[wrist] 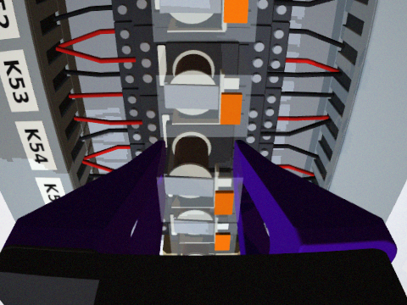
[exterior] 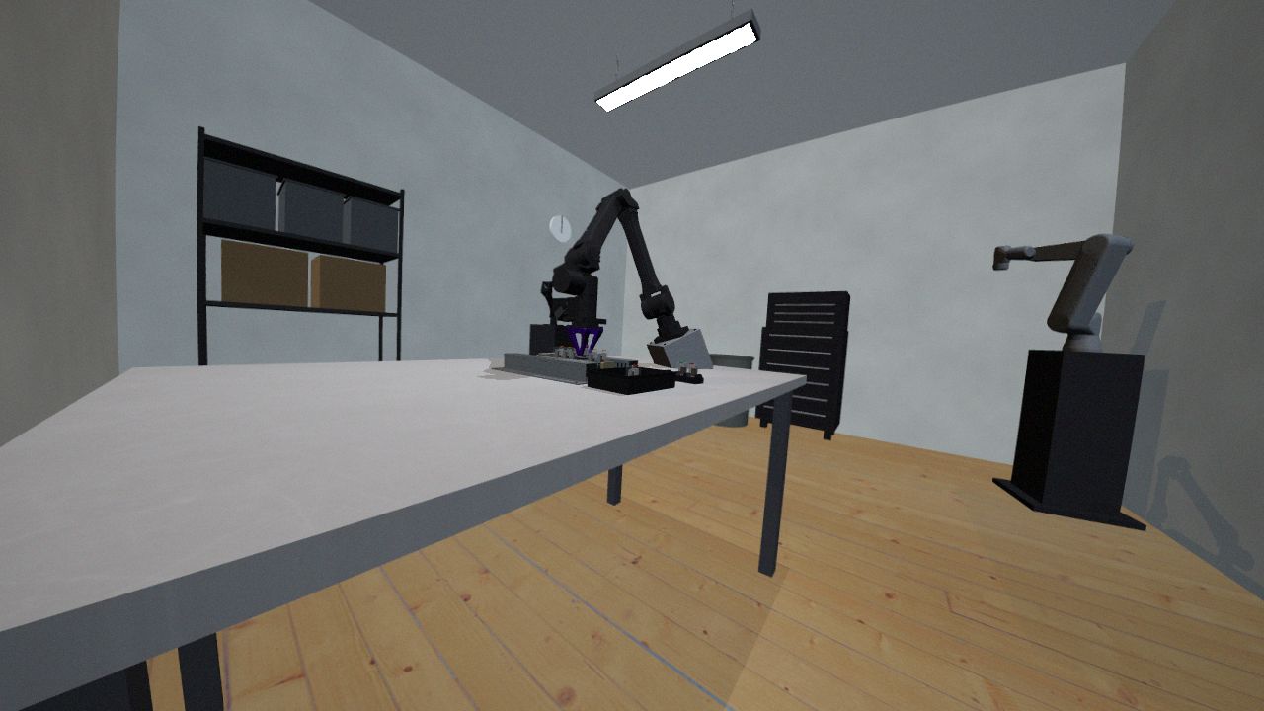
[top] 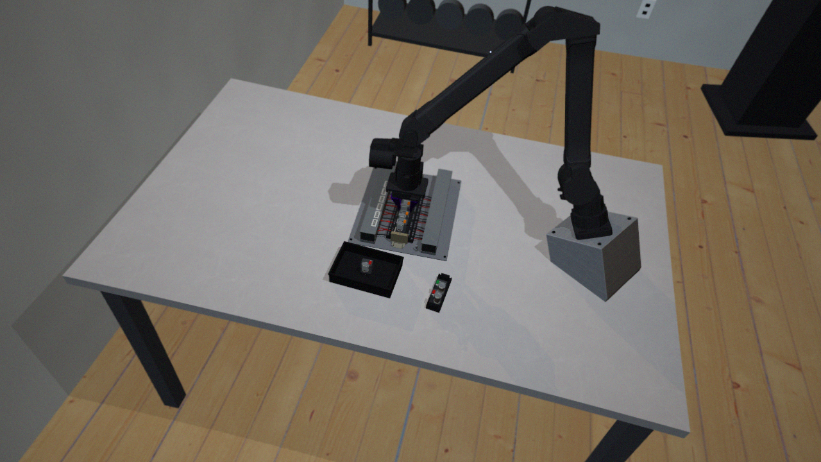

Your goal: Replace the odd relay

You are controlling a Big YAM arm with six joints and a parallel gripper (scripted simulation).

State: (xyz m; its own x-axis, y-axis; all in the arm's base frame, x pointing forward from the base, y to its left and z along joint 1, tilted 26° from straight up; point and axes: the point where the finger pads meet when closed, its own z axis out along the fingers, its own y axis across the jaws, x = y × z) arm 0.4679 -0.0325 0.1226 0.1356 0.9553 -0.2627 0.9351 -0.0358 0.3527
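The grey panel lies 10 mm behind my hand, 50 mm to the right of it and 60 mm below it.
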